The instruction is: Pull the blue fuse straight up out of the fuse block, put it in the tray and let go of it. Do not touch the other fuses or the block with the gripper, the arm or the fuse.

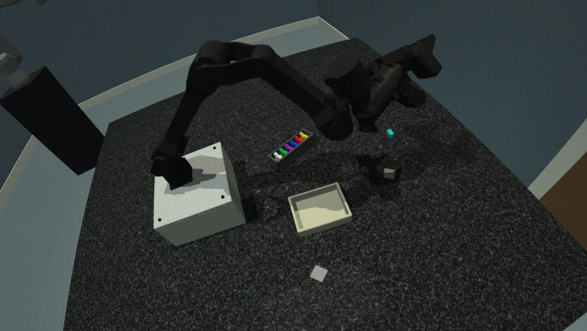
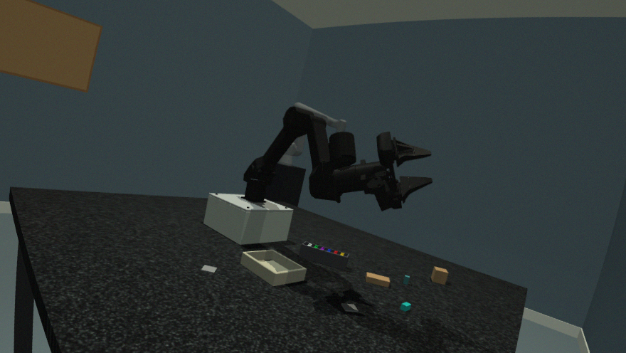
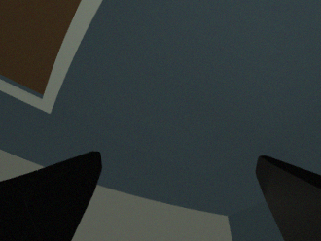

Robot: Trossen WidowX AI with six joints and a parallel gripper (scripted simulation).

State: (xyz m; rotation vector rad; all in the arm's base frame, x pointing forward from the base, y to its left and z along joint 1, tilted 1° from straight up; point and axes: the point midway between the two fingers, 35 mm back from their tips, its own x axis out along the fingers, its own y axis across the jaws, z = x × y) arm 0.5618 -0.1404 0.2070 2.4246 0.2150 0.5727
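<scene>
My gripper tip is now 310 mm above the blue fuse, 270 mm past it and 150 mm to the right of it. Round my gripper tip: yellow fuse: 310 mm below, 230 mm behind, 170 mm to the left; teal cube: 330 mm below, 70 mm to the left, 10 mm ahead; red fuse: 310 mm below, 250 mm behind, 160 mm to the left.
</scene>
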